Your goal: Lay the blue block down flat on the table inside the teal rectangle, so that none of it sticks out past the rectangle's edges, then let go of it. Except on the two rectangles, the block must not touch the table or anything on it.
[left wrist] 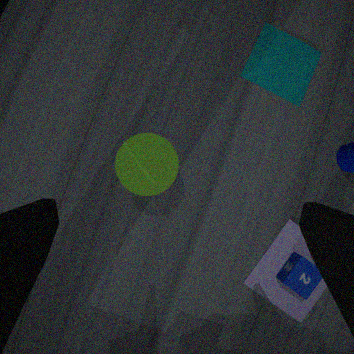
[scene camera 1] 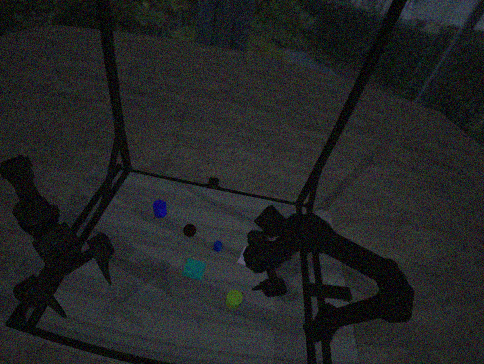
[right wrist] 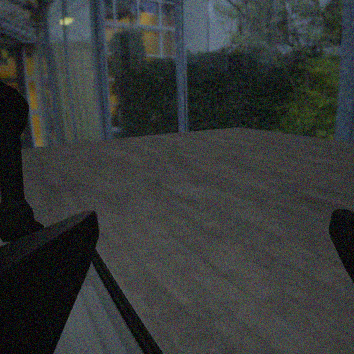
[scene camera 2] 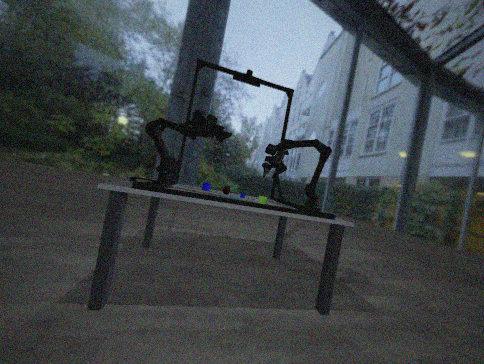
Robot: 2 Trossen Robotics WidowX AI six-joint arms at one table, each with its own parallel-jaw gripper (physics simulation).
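Frame: origin at the left arm's base, x ahead, y left, z up, level; centimetres.
Seen in the pictures: left gripper, fingertip midpoint: [left wrist: 181, 212] [scene camera 1: 248, 274] [scene camera 2: 267, 177]; right gripper, fingertip midpoint: [scene camera 1: 88, 300] [right wrist: 214, 222] [scene camera 2: 228, 131]; left arm's base, origin of the base link: [scene camera 1: 316, 331] [scene camera 2: 310, 209]; right arm's base, origin of the base link: [scene camera 2: 163, 183].
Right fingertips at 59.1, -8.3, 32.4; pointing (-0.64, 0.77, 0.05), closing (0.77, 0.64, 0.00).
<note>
Offsets run from my right fingertips to a thing's top centre, as dx, dy, dz. "*": to the spot under its first point.
The blue block {-43.3, -22.5, -32.4} [left wrist: 300, 277] lies on the pale lilac rectangle {* -43.4, -19.3, -34.2} [left wrist: 265, 272] at the lower right of the left wrist view, partly behind a finger. In scene camera 1 the left arm hides the block; a sliver of the lilac rectangle {* -39.7, -22.7, -34.2} [scene camera 1: 241, 258] shows. The teal rectangle {* -21.6, -20.3, -34.2} [scene camera 1: 194, 268] [left wrist: 282, 65] is bare, up and slightly left of the block in the left wrist view. My left gripper [scene camera 1: 260, 280] [scene camera 2: 269, 175] [left wrist: 181, 212] is open and empty above the table, with the block near its right finger in the picture. My right gripper [scene camera 1: 87, 300] [scene camera 2: 227, 137] [right wrist: 214, 222] is open and empty, high at the left.
A lime cylinder {-33.5, -7.1, -29.9} [scene camera 1: 234, 298] [scene camera 2: 262, 199] [left wrist: 147, 164] stands near the left gripper. A small blue cylinder {-31.0, -28.0, -31.2} [scene camera 1: 218, 246] [scene camera 2: 242, 195] [left wrist: 346, 157] stands near the two rectangles. A dark red object {-20.7, -35.3, -29.3} [scene camera 1: 189, 230] [scene camera 2: 226, 190] and a larger blue cylinder {-8.8, -46.3, -28.9} [scene camera 1: 160, 208] [scene camera 2: 206, 186] stand farther back.
</note>
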